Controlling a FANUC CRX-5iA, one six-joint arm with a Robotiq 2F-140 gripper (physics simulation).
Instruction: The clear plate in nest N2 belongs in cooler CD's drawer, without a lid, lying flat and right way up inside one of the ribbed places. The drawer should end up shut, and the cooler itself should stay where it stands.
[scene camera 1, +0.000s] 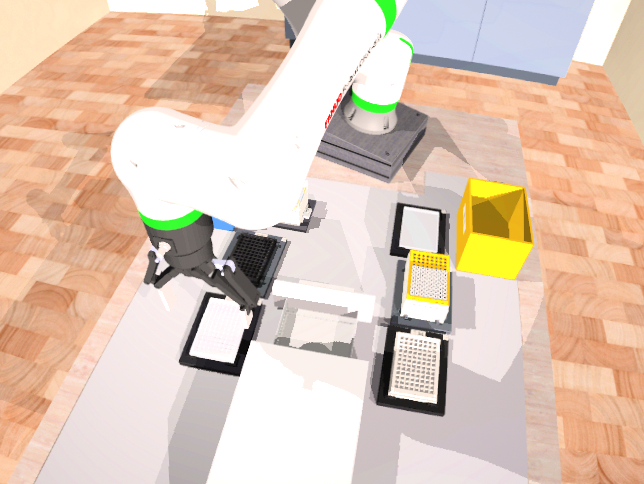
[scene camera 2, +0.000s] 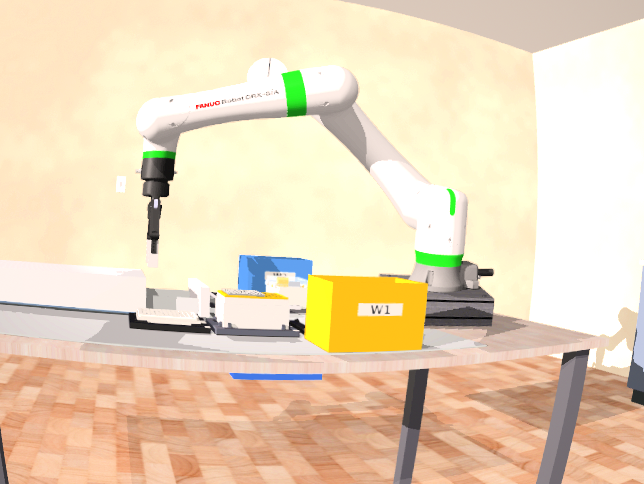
Labels:
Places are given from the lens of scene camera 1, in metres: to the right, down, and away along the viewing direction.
gripper (scene camera 1: 209, 313): -0.20, 0.13, 0.79
white cooler (scene camera 1: 292, 409): -0.05, 0.26, 0.68
white well plate (scene camera 1: 415, 367): 0.17, 0.23, 0.79
yellow-topped tip box (scene camera 1: 425, 296): 0.20, 0.10, 0.84
The marked spots on the white cooler and the yellow-topped tip box are 0.33 m apart.

